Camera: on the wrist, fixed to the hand. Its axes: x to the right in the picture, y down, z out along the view.
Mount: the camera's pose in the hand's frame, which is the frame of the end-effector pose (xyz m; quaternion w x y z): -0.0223 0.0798 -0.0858 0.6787 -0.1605 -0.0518 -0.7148
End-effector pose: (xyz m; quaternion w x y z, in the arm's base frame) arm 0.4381 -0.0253 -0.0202 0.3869 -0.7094 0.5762 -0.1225
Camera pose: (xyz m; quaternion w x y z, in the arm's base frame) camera 0.3204 -0.0429 -0.0117 0.0910 -0.9618 -0.1164 -0.2305
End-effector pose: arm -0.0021 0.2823 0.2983 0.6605 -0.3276 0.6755 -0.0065
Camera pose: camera -0.1156 0.3186 0.2938 0.4261 -0.8116 0.1911 -0.3512
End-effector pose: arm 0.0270 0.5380 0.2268 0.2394 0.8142 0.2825 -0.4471
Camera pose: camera 0.1218 0.5297 0.2987 0.0118 -0.2891 -0.8331 0.4714
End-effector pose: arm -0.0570 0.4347 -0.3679 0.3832 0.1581 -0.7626 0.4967
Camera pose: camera -0.0553 0.5434 -0.4169 0.6010 0.6166 -0.5041 -0.0674
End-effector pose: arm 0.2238 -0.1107 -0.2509 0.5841 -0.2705 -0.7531 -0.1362
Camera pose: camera 0.3420 -0.0958 -0.2569 0.2166 0.2539 -0.7129 -0.6168
